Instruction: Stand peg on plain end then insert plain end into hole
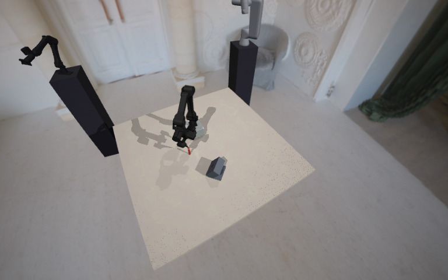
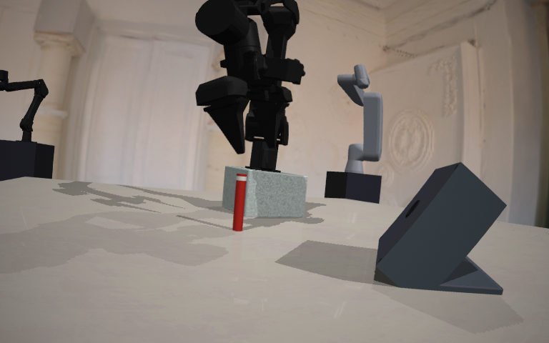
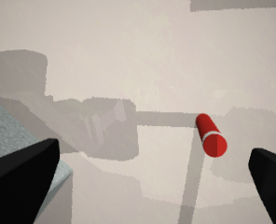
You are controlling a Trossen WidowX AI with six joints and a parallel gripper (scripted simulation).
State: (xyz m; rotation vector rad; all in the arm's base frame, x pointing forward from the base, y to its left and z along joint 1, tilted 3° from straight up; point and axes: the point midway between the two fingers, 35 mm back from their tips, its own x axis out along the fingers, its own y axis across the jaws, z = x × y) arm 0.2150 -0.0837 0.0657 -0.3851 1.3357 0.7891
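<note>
Right now the red peg is 20 mm ahead of my gripper tip, 30 mm to the right of it and 60 mm below it. Round my gripper tip: dark sloped panel: 240 mm ahead, 120 mm to the left, 70 mm below; then panel foot: 250 mm ahead, 140 mm to the left, 110 mm below.
</note>
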